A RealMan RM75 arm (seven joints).
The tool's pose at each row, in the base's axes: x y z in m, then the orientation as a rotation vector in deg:
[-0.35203 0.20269 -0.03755 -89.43 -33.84 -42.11]
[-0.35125 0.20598 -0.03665 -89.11 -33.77 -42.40]
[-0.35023 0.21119 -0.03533 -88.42 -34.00 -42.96]
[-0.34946 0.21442 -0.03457 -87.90 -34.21 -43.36]
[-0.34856 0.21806 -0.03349 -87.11 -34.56 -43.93]
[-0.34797 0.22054 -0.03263 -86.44 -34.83 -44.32]
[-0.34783 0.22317 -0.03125 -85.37 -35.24 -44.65]
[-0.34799 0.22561 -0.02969 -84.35 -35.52 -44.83]
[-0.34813 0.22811 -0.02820 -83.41 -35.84 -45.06]
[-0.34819 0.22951 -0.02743 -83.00 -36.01 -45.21]
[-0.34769 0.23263 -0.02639 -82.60 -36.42 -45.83]
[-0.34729 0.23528 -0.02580 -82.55 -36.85 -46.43]
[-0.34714 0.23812 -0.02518 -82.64 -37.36 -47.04]
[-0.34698 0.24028 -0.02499 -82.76 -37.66 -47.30]
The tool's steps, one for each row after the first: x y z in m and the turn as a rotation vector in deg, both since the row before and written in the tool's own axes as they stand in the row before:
[0.00105 -0.00042 0.00331 0.16 0.32 -0.15]
[0.00141 -0.00073 0.00524 0.42 0.44 -0.53]
[0.00090 -0.00028 0.00327 0.33 0.30 -0.41]
[0.00118 -0.00041 0.00370 0.52 0.42 -0.63]
[0.00087 -0.00034 0.00252 0.47 0.32 -0.46]
[0.00097 -0.00100 0.00263 0.86 0.38 -0.54]
[0.00092 -0.00129 0.00243 0.85 0.36 -0.36]
[0.00087 -0.00119 0.00251 0.77 0.32 -0.42]
[0.00044 -0.00059 0.00142 0.32 0.15 -0.23]
[0.00084 -0.00038 0.00320 0.16 0.22 -0.69]
[0.00046 -0.00015 0.00270 -0.13 0.05 -0.66]
[0.00032 -0.00037 0.00287 -0.24 -0.06 -0.70]
[0.00005 -0.00009 0.00217 -0.16 -0.11 -0.35]

